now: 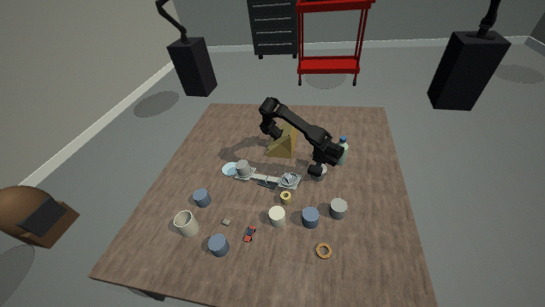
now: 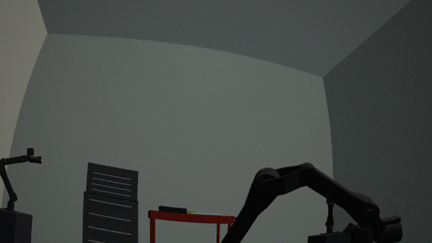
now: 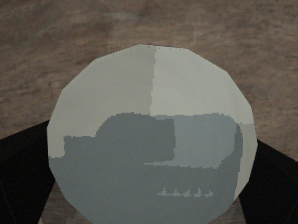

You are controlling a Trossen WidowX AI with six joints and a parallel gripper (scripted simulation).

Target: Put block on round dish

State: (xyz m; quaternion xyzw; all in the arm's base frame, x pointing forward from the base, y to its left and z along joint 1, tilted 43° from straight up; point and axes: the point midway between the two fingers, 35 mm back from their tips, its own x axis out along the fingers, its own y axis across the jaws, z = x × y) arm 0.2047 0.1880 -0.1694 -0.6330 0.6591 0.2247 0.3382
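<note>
The grey cup is 20 mm to the left of my gripper tip. From my gripper tip the other things lie so: grey block (110 mm ahead, 130 mm to the right, 40 mm above); then green bottle (130 mm behind, 100 mm to the left, 70 mm above); then small balance (90 mm ahead, 250 mm to the right, 20 mm below).
</note>
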